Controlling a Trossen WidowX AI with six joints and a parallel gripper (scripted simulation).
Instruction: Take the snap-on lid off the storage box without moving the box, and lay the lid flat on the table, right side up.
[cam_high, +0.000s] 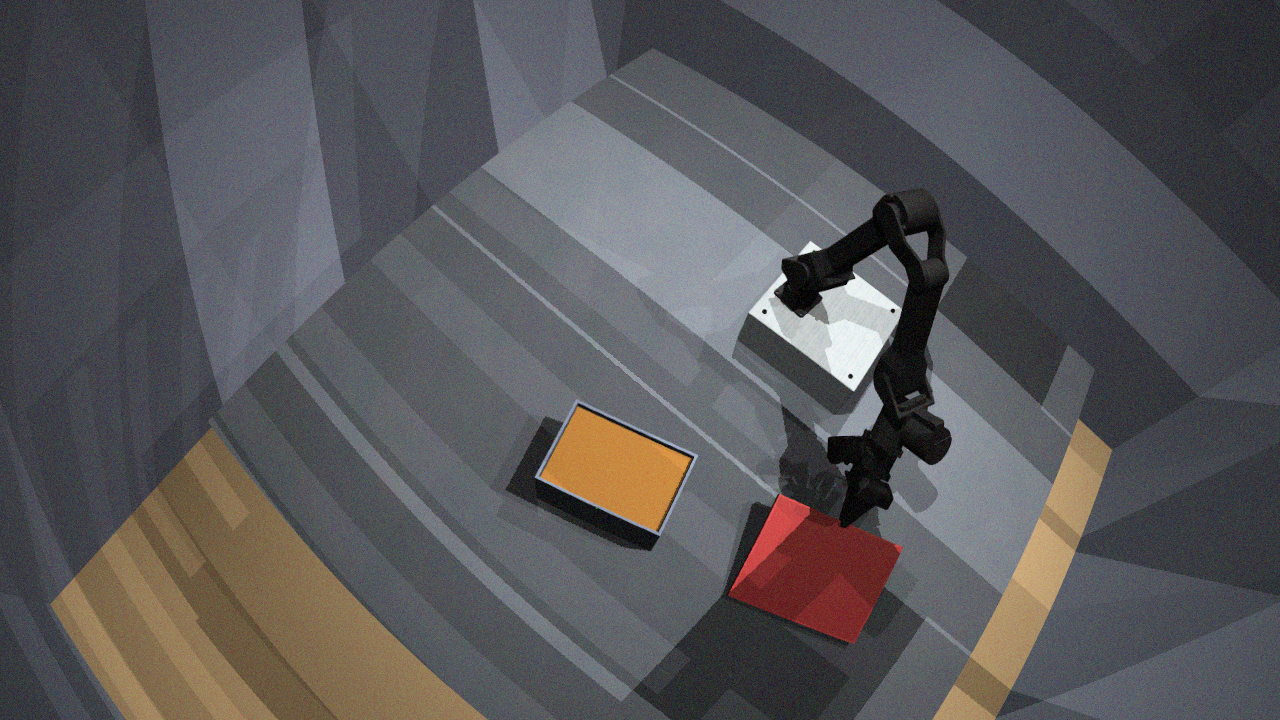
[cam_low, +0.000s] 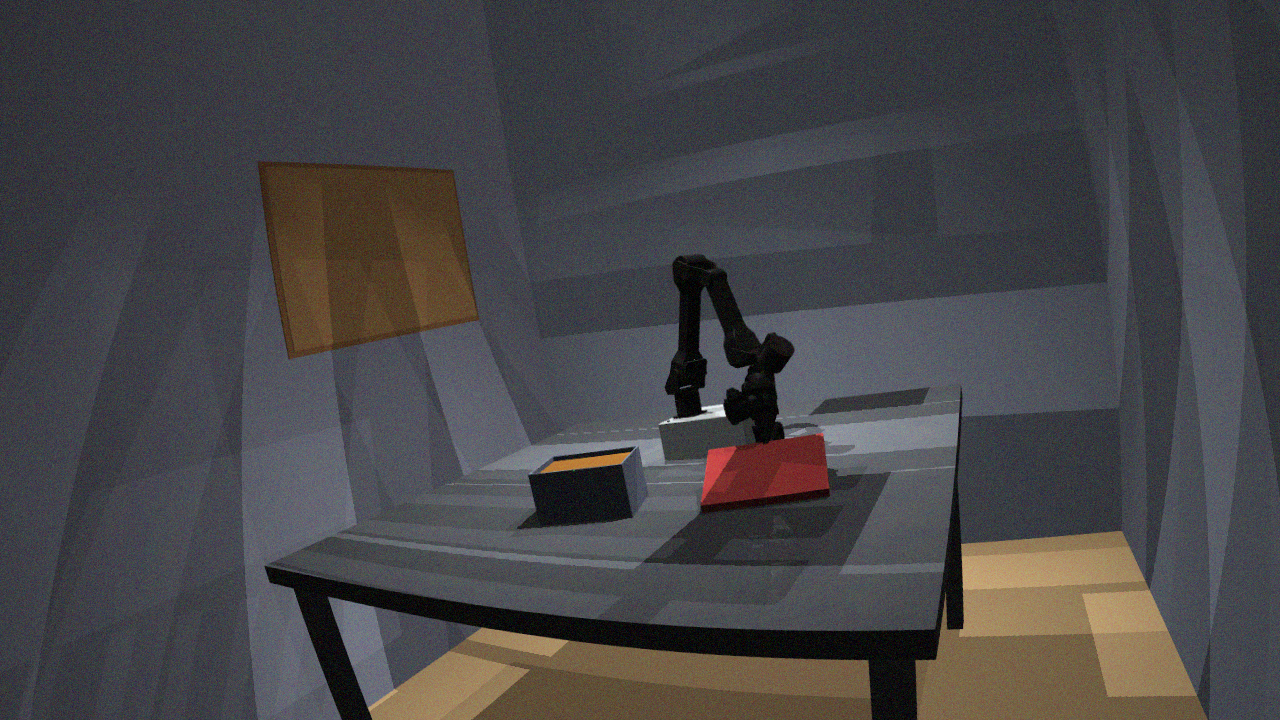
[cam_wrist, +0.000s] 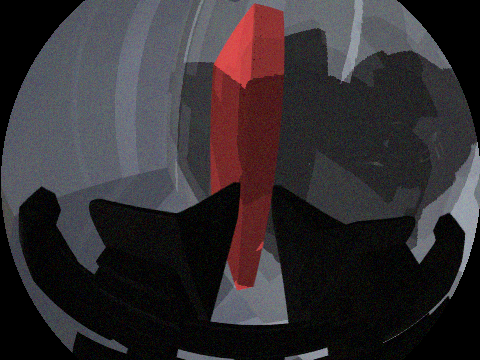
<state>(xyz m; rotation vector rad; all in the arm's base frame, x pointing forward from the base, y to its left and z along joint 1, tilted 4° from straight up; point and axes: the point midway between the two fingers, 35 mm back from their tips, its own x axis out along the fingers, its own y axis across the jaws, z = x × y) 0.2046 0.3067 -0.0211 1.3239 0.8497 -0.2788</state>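
The red lid is 7 cm ahead of my gripper tip, 3 cm to the left of it and 2 cm below it. Also, from my gripper tip: storage box: 20 cm ahead, 29 cm to the right, 1 cm below.
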